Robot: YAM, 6 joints.
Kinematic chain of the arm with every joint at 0, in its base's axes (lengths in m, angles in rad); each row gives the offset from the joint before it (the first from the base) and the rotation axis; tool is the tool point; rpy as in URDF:
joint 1: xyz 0 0 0.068 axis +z
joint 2: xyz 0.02 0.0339 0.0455 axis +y
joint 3: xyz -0.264 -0.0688 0 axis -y
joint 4: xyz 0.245 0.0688 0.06 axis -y
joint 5: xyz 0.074 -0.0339 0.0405 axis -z
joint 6: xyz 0.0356 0 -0.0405 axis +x
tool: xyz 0 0 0 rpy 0 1.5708 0
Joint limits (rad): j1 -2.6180..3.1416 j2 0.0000..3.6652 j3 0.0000..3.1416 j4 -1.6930..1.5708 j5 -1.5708..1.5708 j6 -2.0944..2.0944
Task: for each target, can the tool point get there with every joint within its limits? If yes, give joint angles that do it. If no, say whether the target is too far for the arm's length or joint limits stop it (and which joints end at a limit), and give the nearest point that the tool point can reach.
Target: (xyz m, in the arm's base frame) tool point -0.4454 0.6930 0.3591
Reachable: no: too far | nearest point -0.3344 0.5203 0.2964 | short by 0.215 m
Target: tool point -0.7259 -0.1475 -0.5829
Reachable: no: too far | nearest point -0.4809 -0.0120 -0.2932 | short by 0.403 m
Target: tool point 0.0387 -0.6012 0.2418
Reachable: yes | joints -1.5411 2.6902 2.6402 -0.2925 -0.6266 -1.4454
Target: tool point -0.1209 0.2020 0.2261
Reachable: yes | joints 2.1659 1.2527 0.3146 1.1637 0.3773 1.0163
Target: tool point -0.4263 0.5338 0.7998
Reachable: no: too far | nearest point -0.2839 0.3554 0.5636 | short by 0.328 m
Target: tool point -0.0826 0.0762 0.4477
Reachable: yes | joints -0.4331 0.2949 1.4524 -1.0488 -1.3238 -0.2987
